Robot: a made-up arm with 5 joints.
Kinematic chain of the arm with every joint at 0, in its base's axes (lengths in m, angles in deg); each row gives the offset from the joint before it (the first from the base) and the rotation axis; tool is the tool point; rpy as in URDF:
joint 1: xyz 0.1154 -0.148 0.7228 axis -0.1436 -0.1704 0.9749
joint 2: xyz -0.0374 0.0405 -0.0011 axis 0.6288 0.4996 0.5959
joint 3: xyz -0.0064 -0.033 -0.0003 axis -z
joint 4: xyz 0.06 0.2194 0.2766 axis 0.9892 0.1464 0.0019
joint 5: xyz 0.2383 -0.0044 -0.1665 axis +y
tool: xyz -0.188 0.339 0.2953 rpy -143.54 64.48 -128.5
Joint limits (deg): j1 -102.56..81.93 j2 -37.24..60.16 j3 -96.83..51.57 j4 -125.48..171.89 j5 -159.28..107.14
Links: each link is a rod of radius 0.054 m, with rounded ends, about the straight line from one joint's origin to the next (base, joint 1, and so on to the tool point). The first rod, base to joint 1, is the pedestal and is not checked.
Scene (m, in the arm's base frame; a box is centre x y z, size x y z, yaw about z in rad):
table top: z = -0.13
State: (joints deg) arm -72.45 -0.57 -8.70 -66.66 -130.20
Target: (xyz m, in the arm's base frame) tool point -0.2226 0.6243 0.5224
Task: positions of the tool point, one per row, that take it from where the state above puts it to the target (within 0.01 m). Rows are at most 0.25 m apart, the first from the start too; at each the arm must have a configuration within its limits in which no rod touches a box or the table.
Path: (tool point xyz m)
1: 0.2980 -0.2457 0.4080
2: 0.4029 -0.0878 0.3867
3: 0.4332 0.1099 0.3874
4: 0.3743 0.3134 0.4047
5: 0.2297 0.4855 0.4344
6: 0.0201 0.5950 0.4737
7: -0.2226 0.6243 0.5224

